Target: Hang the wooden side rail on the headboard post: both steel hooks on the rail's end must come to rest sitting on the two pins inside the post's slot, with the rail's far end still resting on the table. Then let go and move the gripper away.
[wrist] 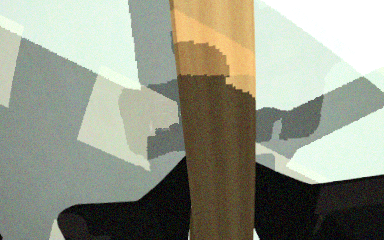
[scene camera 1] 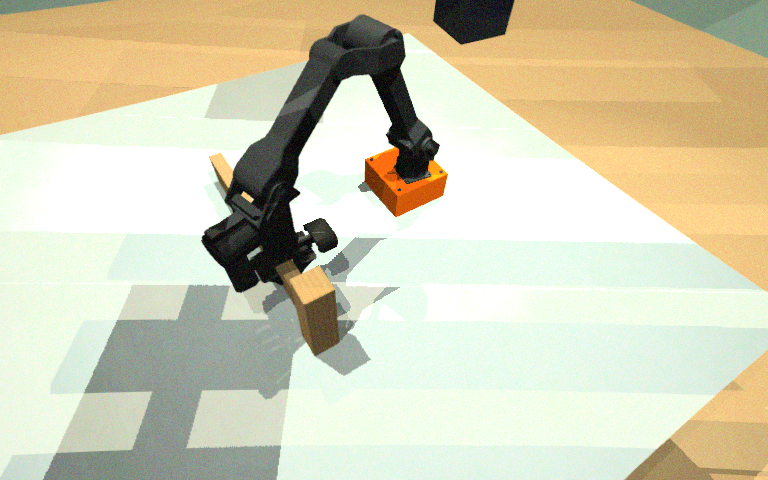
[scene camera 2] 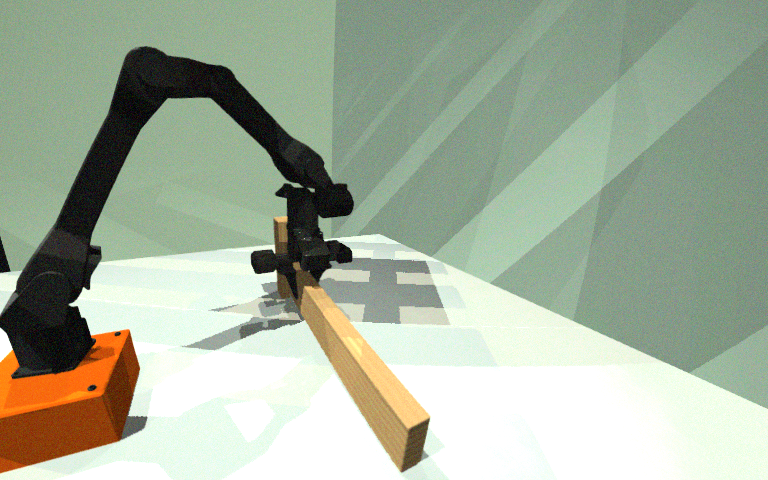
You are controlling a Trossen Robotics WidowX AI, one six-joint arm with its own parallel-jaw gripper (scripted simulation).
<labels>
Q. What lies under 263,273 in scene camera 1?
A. The gripper.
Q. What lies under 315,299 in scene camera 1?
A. A headboard post.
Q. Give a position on a wooden side rail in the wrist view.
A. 215,56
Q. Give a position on a wooden side rail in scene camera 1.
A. At 223,170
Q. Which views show the wooden side rail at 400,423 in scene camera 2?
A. The wrist view, scene camera 1 and scene camera 2: all of them.
</labels>
